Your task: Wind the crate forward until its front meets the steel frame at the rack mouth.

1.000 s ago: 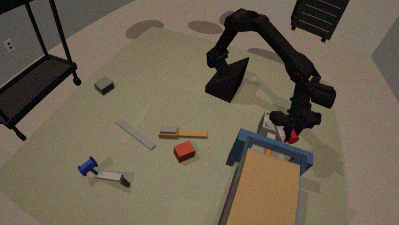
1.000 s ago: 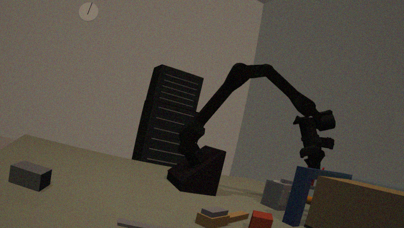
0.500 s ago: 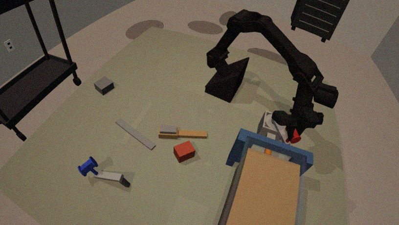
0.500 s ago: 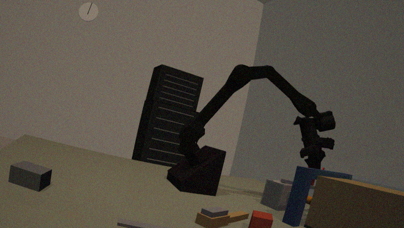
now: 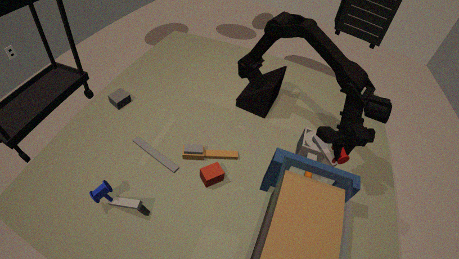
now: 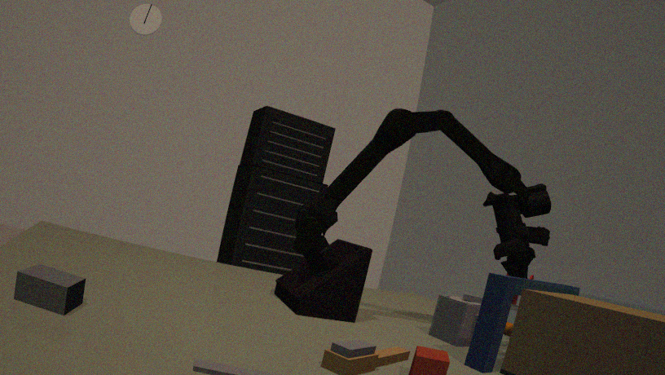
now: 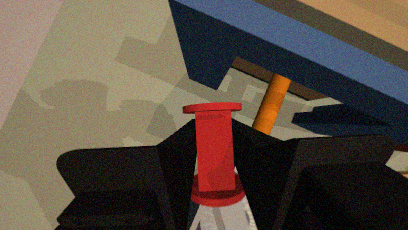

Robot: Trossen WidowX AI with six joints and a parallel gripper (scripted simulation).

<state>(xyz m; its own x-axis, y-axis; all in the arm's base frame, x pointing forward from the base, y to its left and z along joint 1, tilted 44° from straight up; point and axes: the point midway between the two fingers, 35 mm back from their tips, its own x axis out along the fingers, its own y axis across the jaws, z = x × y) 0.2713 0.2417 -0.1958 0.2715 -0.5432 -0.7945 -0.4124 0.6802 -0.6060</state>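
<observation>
My gripper tip is now 4 cm past the red-knobbed winch handle, 3 cm to the left of it and 3 cm above it. From my gripper tip the other things lie so: grey winch 11 cm behind, 10 cm below, 8 cm to the right; then red knob 1 cm to the right, 1 cm behind; then brown crate 25 cm ahead, 9 cm below, 8 cm to the right.
</observation>
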